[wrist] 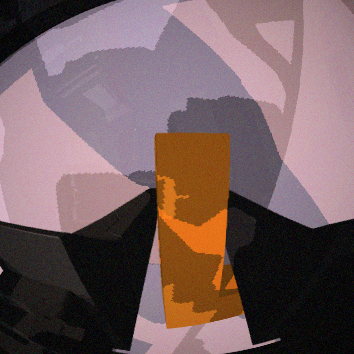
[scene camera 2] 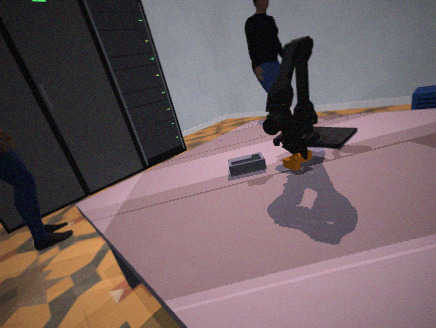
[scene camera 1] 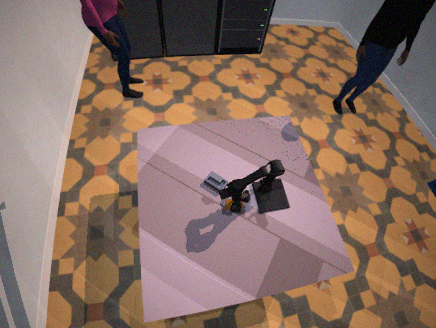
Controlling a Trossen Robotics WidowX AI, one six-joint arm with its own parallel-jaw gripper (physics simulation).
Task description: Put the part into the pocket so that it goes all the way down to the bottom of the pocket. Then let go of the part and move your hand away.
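Places are measured from the arm's base along level axes (x right, y ahead, z up), in centimetres.
Pixels of known places: gripper, fingertip midpoint: [wrist: 186,195] [scene camera 2: 303,158] [scene camera 1: 237,204]; arm's base at its link origin: [scene camera 1: 263,188].
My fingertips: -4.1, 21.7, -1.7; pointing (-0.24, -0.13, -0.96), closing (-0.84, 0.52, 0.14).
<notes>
For each thing: its middle in the pictures, then the offset to it from my fingertips, as dx, dy, dz. Level surfaces: height alone.
- orange L-shaped part at the middle of its body: [wrist: 213,239] [scene camera 2: 300,159] [scene camera 1: 234,205] +0.0, +2.7, +0.8
- grey block with the pocket, body centre: [scene camera 2: 246,163] [scene camera 1: 216,181] +20.0, +7.5, +1.1
- pink table at its surface level: dz -0.7
The orange L-shaped part [scene camera 1: 229,205] [scene camera 2: 291,162] [wrist: 192,160] is at or very near the table top; whether it touches cannot be told. My gripper [scene camera 1: 235,205] [scene camera 2: 300,155] [wrist: 186,195] is shut on it, with one dark finger against each side of its long bar. In the wrist view the long bar runs up and down between the fingers, and its short leg is largely hidden by the right finger. The grey block with the pocket [scene camera 2: 248,167] stands on the table, left of the part in both scene views, apart from the part and the gripper.
The arm's dark base plate [scene camera 1: 273,198] [scene camera 2: 336,136] lies on the pink table [scene camera 1: 175,280] [scene camera 2: 225,270], right of the gripper in the scene views. Dark cabinets [scene camera 1: 190,30] [scene camera 2: 55,95] and two people stand beyond the table. The arm casts a large shadow on the table.
</notes>
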